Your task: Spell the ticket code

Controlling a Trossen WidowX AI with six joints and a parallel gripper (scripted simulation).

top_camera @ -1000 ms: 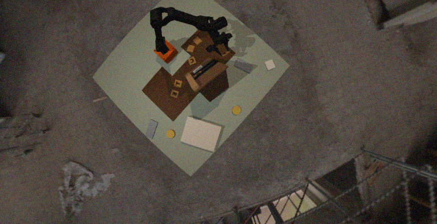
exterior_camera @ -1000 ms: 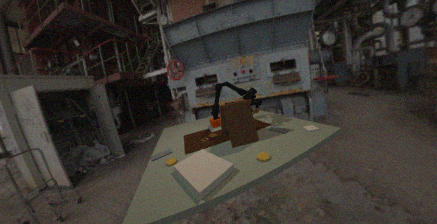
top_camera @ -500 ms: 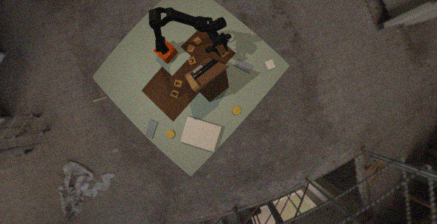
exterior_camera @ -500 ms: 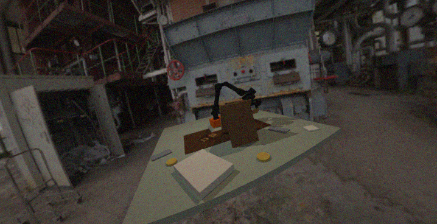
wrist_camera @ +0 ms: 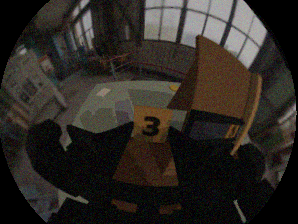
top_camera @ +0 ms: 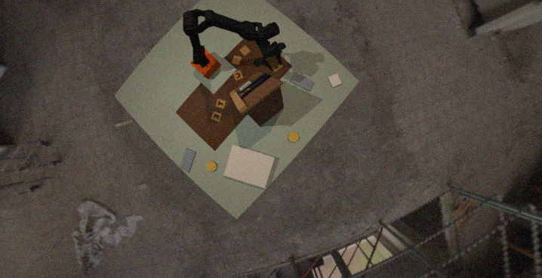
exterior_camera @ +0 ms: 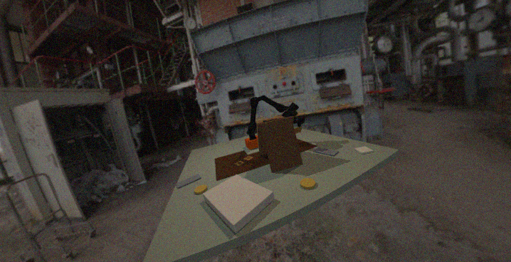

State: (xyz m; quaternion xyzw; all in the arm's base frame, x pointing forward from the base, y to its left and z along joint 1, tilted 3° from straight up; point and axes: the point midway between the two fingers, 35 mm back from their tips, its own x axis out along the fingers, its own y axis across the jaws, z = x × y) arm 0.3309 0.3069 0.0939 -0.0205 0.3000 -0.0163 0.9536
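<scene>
Right now the white ticket is 6 cm behind my gripper tip, 19 cm to the right of it and 9 cm below it. From my gripper tip the other things lie so: tan tile: 28 cm behind, 4 cm to the right, 16 cm below; white slab: 34 cm ahead, 50 cm to the right, 14 cm below; brown mat: 16 cm behind, 27 cm to the right, 16 cm below.
</scene>
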